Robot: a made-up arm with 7 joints. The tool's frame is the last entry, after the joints. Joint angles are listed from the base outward. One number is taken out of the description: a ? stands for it. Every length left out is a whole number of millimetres.
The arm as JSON. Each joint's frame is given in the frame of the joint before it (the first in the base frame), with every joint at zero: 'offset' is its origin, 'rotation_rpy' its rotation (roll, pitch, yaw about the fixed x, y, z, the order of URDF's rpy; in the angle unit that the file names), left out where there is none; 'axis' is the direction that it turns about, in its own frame. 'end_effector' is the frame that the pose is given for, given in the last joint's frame.
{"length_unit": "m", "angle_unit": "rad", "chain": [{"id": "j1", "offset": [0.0, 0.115, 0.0], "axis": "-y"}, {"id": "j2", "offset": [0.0, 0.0, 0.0], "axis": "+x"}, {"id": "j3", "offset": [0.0, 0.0, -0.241], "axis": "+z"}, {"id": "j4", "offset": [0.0, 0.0, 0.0], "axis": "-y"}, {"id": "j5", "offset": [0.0, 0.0, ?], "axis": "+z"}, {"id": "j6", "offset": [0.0, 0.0, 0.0], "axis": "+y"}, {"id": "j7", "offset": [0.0, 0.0, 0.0], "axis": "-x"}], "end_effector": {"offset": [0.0, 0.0, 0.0]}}
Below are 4 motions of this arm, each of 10 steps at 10 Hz.
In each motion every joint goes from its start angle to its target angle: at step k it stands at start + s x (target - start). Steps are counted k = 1, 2, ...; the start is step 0. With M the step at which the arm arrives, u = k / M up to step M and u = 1 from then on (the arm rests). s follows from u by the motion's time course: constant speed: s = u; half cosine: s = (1 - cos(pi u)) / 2; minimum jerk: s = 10 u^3 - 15 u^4 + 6 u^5.
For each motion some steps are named. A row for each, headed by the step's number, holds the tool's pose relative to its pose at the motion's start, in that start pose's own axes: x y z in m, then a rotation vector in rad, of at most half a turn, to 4 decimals.
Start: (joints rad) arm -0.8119 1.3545 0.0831 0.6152 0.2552 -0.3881 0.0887
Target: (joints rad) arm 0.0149 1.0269 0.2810 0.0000 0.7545 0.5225 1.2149
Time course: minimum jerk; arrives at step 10
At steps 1, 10:
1: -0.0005 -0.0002 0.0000 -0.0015 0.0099 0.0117
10: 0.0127 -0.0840 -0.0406 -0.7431 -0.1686 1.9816

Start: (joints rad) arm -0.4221 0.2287 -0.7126 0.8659 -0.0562 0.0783 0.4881
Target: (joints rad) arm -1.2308 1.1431 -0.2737 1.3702 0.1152 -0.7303 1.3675
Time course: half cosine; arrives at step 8
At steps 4, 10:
4: -0.1157 -0.0118 0.1329 -0.3324 -0.0443 -0.0991
10: -0.1231 0.0032 0.2628 -0.8715 0.0320 -0.4586

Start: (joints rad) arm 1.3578 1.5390 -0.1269 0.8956 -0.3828 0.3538 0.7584
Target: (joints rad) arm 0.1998 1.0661 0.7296 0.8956 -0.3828 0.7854 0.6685
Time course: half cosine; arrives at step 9
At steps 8, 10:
8: -0.0839 -0.1741 -0.0351 -0.3870 0.6099 0.2239
10: -0.0909 -0.1775 -0.0325 -0.3908 0.6430 0.2303

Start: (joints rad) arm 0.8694 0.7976 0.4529 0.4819 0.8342 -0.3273 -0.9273
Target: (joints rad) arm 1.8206 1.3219 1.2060 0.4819 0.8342 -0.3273 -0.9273
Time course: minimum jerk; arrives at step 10
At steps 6, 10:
6: 0.2097 -0.0305 -0.0400 0.2505 0.2695 1.1064
10: 0.2670 0.0247 -0.0707 0.3839 0.4655 1.6130

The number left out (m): -0.172
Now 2 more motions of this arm.
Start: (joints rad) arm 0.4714 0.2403 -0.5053 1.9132 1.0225 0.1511 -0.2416
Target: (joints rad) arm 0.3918 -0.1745 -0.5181 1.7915 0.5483 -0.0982 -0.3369
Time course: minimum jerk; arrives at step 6
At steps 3, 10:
3: -0.0308 -0.0249 -0.0156 0.0777 -0.1724 0.0051
10: -0.0555 -0.0569 -0.0311 0.1556 -0.3368 0.0128

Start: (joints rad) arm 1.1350 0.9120 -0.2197 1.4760 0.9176 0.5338 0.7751
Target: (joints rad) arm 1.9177 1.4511 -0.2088 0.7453 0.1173 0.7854 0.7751
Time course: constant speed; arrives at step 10
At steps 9, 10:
9: 0.1258 0.0084 0.2291 1.2868 0.1721 0.0087
10: 0.1245 -0.0039 0.2587 1.4121 0.1581 0.0915

